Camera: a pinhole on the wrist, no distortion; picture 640 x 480 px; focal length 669.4 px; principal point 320.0 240.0 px. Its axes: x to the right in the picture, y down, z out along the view. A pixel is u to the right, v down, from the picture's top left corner.
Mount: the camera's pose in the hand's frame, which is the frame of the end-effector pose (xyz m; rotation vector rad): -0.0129 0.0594 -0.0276 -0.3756 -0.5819 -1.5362
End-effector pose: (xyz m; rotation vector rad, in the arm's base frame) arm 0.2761 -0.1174 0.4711 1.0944 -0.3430 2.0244
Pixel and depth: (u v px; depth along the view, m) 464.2 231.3 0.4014
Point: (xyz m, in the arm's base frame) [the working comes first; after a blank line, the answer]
In the camera's frame: 0.0865 -0.0052 0.4014

0.3365 -0.4888 0.6475
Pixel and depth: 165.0 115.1 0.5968
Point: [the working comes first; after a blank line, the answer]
In the camera's frame: -0.1382 -0.1114 0.5968

0.1619 -0.7485 0.6030
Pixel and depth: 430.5 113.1 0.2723
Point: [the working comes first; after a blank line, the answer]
In the camera's frame: 0.0449 -0.0516 0.2723

0.2976 -0.4020 0.5403
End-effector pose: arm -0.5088 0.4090 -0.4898 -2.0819 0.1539 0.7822
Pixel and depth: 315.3 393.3 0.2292
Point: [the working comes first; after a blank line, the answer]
In the camera's frame: -0.0016 0.0525 0.2292

-0.6503 0.4224 -0.6999
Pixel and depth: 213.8 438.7 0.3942
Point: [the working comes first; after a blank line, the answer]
In the camera's frame: -0.0625 0.1170 0.3942

-0.7184 0.4265 -0.8744
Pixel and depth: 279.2 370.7 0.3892
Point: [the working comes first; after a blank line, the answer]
In the camera's frame: -0.0237 0.0760 0.3892

-0.7446 0.4505 -0.8302
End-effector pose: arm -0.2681 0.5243 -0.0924 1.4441 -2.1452 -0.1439
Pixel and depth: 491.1 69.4 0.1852
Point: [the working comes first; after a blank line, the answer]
In the camera's frame: 0.0473 -0.0472 0.1852

-0.4193 0.6215 -0.1981
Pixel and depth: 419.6 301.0 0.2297
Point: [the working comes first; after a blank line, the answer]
In the camera's frame: 0.0342 0.0209 0.2297

-0.4861 0.5737 -0.1919
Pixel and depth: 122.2 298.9 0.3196
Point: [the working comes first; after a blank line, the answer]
In the camera's frame: -0.0944 0.0281 0.3196

-0.6173 0.6356 -0.1316
